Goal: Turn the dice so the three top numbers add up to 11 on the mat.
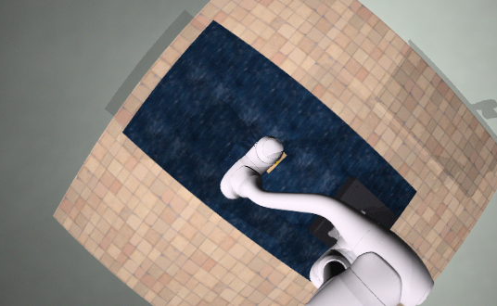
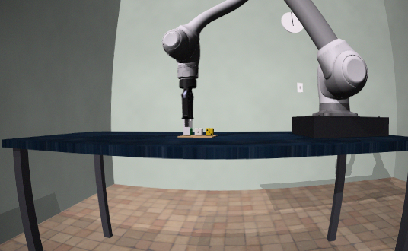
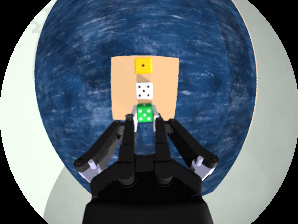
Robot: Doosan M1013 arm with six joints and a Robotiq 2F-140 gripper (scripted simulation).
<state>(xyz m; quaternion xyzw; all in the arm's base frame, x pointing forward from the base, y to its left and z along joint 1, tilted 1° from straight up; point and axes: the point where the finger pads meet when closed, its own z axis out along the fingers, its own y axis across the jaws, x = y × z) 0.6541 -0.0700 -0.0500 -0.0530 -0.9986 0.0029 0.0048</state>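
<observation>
Right now the green die is 2 cm below my hand. The rest, counted from my hand: white die: 5 cm behind, 2 cm below, 1 cm to the left; yellow die: 9 cm behind, 2 cm below, 1 cm to the left; tan mat: 5 cm behind, 4 cm below.
</observation>
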